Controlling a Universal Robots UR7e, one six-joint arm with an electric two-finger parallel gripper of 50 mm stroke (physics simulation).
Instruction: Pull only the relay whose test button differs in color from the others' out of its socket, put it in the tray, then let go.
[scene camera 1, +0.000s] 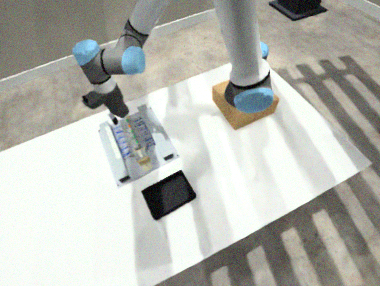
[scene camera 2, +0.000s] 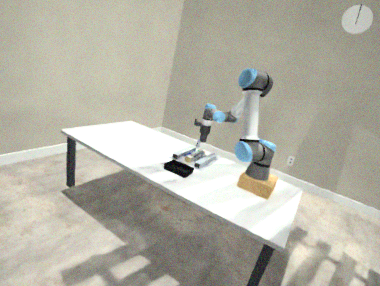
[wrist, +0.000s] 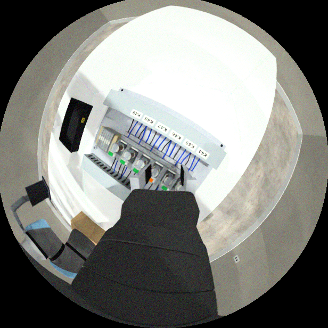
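Pixels of known places: gripper, between the fingertips: (scene camera 1: 121, 126) (scene camera 2: 197, 147); arm's base, origin of its link: (scene camera 2: 256, 175).
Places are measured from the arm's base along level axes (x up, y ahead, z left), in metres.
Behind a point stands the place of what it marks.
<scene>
The relay with the orange test button (wrist: 155, 171) sits in the socket row on the grey panel (scene camera 1: 160, 142) @(x -0.044, y 0.390, z 0.043 m) (wrist: 113, 100), in line with label K46. The other relays whose buttons show, such as this one (wrist: 140, 163), have green buttons. My gripper (scene camera 1: 120, 120) @(x -0.017, y 0.514, z -0.086 m) (scene camera 2: 198, 144) @(x -0.017, y 0.514, z -0.086 m) (wrist: 165, 170) is open and empty above the row. In the wrist view the orange-button relay lies near the left fingertip, and a green-button relay (wrist: 168, 180) shows between the fingers; the row runs at a slant to them. The black tray (scene camera 1: 169, 194) @(x -0.084, y 0.430, z 0.244 m) (scene camera 2: 178, 168) @(x -0.084, y 0.450, z 0.225 m) (wrist: 73, 125) holds no relay.
Wire ducts rise along both sides of the relay row, with blue and black wires beside it. A pale end block (scene camera 1: 144, 162) @(x -0.065, y 0.477, z 0.090 m) (wrist: 106, 139) stands at the row's tray-side end. The arm's base stands on a wooden block (scene camera 1: 236, 118) @(x -0.011, y 0.077, z 0.090 m) (scene camera 2: 257, 186) @(x -0.031, y -0.044, z 0.089 m) (wrist: 86, 227) on the white table.
</scene>
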